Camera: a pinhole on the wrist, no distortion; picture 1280 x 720 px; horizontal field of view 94.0 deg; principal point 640.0 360.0 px. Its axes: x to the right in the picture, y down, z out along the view. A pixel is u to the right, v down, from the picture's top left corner.
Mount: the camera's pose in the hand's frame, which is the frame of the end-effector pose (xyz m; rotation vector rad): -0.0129 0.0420 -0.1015 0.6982 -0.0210 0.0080
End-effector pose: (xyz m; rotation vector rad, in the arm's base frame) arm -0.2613 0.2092 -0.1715 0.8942 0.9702 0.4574
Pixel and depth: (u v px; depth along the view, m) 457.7 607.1 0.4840
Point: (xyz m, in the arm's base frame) -0.0160 -0.1502 -0.0751
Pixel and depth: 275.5 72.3 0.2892
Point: -0.3484 -0.0788 -0.2716
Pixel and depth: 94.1 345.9 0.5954
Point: -0.2818 -0.5311 -0.0823
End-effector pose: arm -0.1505 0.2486 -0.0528 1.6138 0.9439 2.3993
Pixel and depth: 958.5 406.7 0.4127
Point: -0.0788 0.5940 0.0597
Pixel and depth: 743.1 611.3 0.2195
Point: -0.0564 0.3347 -0.0208
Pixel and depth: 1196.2 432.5 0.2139
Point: -0.1762 0.4198 0.0735
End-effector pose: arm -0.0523 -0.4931 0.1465 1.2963 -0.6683 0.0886
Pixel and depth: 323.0 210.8 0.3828
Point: -0.1657 -0.6225 -0.1883
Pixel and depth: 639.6 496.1 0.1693
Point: -0.0714 -0.5472 0.1123
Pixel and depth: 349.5 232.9 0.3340
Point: -0.1450 -0.6013 -0.1269
